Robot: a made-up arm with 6 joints. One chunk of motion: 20 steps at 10 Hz.
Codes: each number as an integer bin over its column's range. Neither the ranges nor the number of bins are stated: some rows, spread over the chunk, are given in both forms.
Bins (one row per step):
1: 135 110 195 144 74 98
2: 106 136 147 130 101 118
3: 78 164 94 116 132 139
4: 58 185 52 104 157 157
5: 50 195 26 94 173 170
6: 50 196 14 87 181 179
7: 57 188 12 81 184 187
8: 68 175 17 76 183 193
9: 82 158 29 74 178 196
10: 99 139 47 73 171 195
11: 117 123 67 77 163 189
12: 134 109 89 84 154 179
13: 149 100 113 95 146 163
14: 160 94 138 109 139 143
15: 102 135 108 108 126 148
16: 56 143 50 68 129 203
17: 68 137 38 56 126 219
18: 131 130 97 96 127 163
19: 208 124 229 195 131 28
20: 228 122 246 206 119 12
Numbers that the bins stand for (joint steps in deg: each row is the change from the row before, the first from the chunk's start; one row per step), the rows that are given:
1: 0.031 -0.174 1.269 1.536 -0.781 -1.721
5: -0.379 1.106 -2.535 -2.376 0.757 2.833
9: -0.224 0.549 -2.467 -3.941 0.834 4.478
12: 0.026 -0.189 -1.117 -3.158 0.462 3.403
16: -0.350 0.323 -1.995 -4.410 0.073 4.921
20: 0.480 0.007 2.417 6.386 -0.082 -7.161
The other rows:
2: -0.109 0.218 0.189 0.441 -0.362 -0.456
3: -0.244 0.640 -1.004 -0.655 0.120 0.872
4: -0.340 0.956 -1.949 -1.594 0.508 2.011
6: -0.379 1.122 -2.805 -2.924 0.881 3.403
7: -0.345 1.001 -2.850 -3.393 0.927 3.909
8: -0.292 0.805 -2.737 -3.784 0.912 4.288
10: -0.142 0.263 -2.062 -4.019 0.726 4.415
11: -0.056 0.022 -1.612 -3.706 0.601 4.035
13: 0.099 -0.324 -0.576 -2.298 0.337 2.391
14: 0.152 -0.414 -0.014 -1.202 0.229 1.125
15: -0.128 0.203 -0.689 -1.281 0.027 1.442
17: -0.292 0.233 -2.265 -5.349 0.027 5.933
18: 0.012 0.128 -0.937 -2.219 0.042 2.391
19: 0.383 0.037 2.035 5.526 0.104 -6.149

